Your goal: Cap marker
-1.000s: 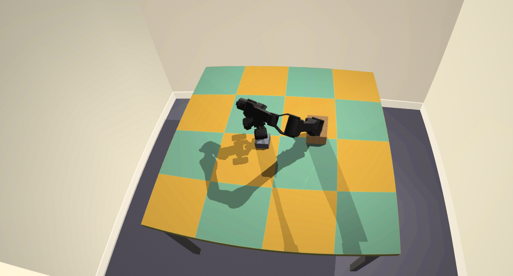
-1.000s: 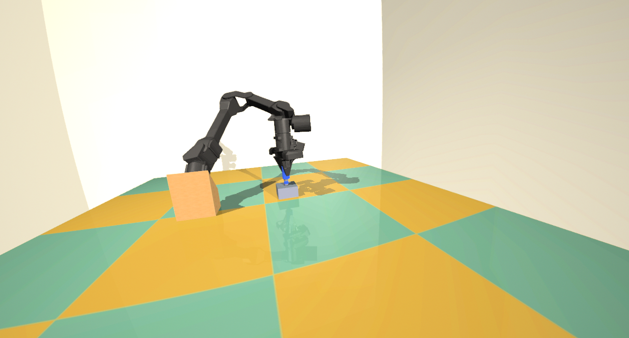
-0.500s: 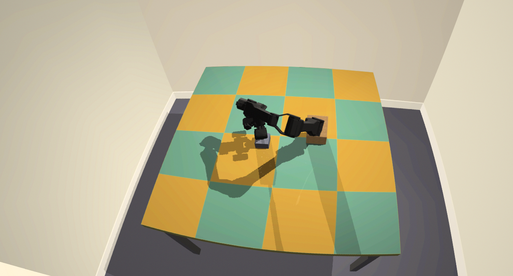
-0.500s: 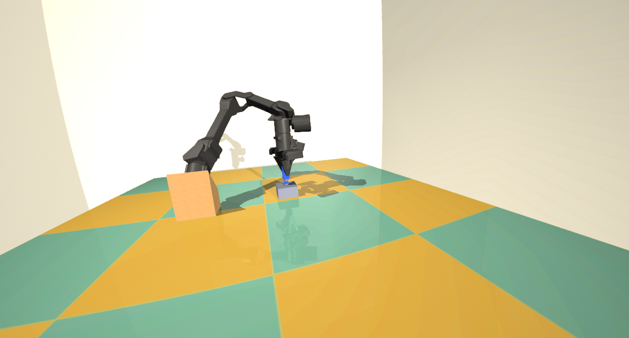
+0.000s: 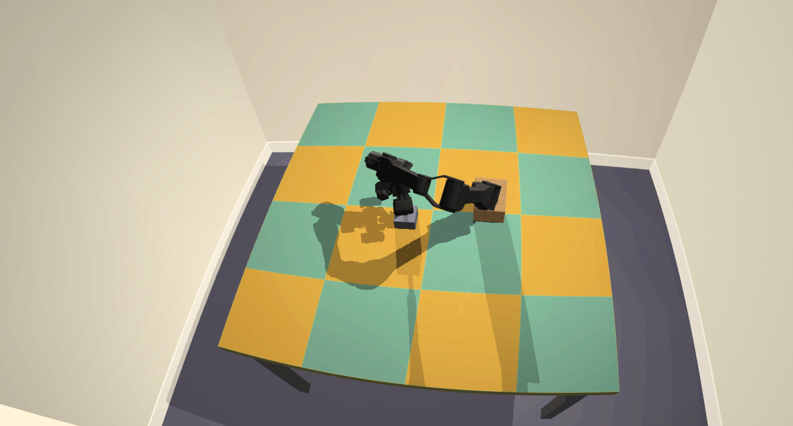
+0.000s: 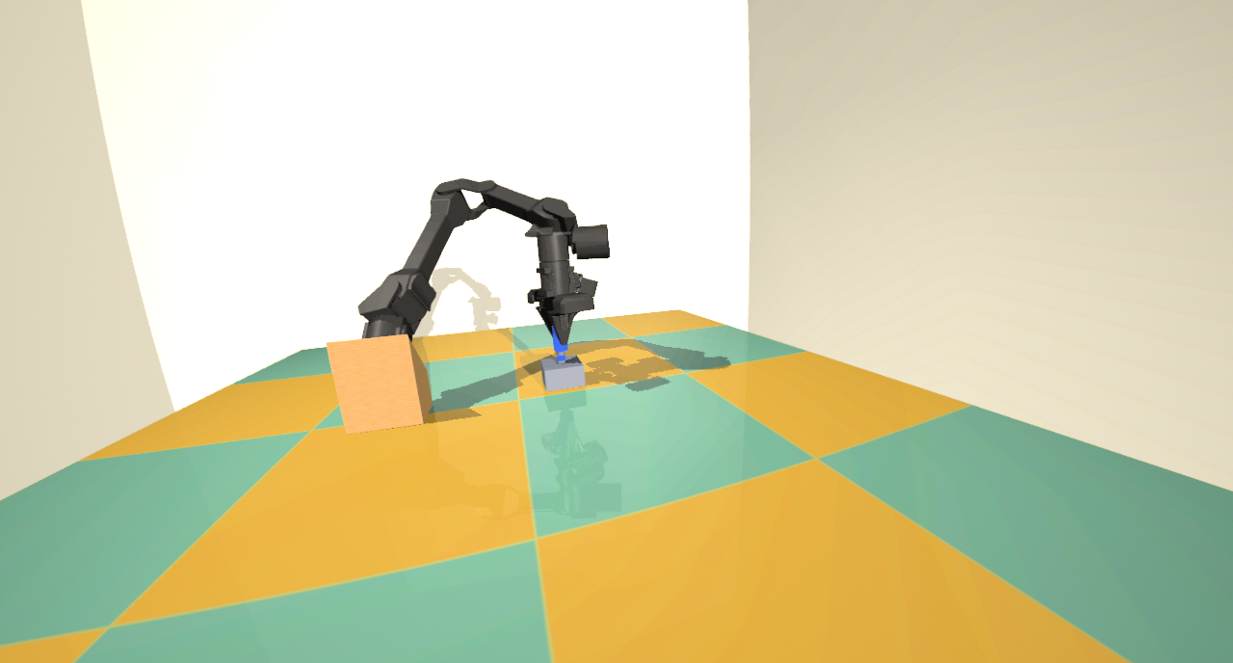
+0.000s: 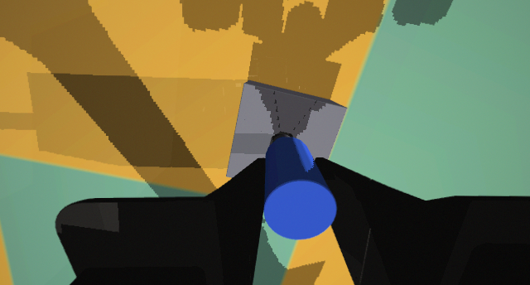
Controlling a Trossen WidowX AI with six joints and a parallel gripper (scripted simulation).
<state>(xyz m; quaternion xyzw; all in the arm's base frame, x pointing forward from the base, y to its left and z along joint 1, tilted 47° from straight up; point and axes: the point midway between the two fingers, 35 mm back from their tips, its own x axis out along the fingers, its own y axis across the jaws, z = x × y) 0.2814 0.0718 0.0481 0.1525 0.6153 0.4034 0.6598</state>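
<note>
Now: gripper tip 10 mm below the marker cap.
</note>
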